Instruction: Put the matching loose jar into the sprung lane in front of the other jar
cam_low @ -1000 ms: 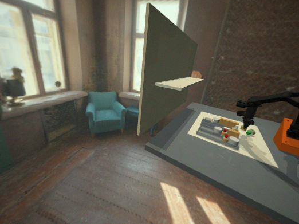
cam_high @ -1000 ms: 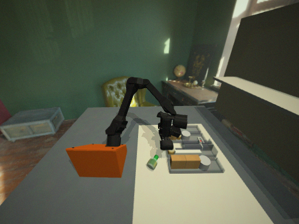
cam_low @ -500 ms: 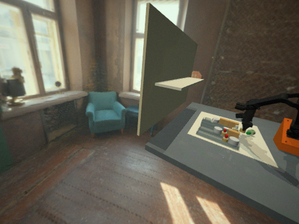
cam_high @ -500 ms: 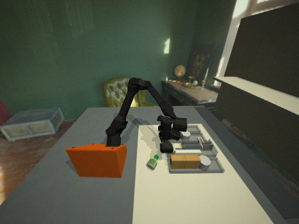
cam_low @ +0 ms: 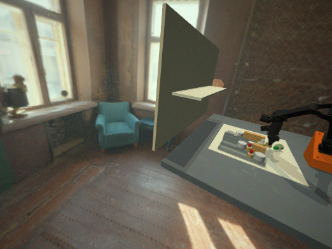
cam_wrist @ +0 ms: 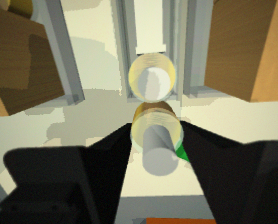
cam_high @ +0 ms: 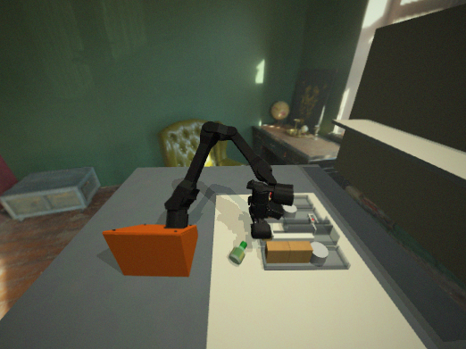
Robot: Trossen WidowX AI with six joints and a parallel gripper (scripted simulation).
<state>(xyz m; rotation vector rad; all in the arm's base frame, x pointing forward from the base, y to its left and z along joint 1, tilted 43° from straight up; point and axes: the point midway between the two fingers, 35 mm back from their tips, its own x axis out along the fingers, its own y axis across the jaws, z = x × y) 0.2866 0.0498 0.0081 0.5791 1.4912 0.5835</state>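
Now: the cream mat 10 cm ahead of my gripper tip, 5 cm below it and 2 cm to the right of it. From my gripper tip the other things lie so: shelf: 55 cm ahead, 31 cm above; grey lane rack: 19 cm ahead, 4 cm below, 3 cm to the left; pale pusher plate: 15 cm ahead, 3 cm to the left, 1 cm below.
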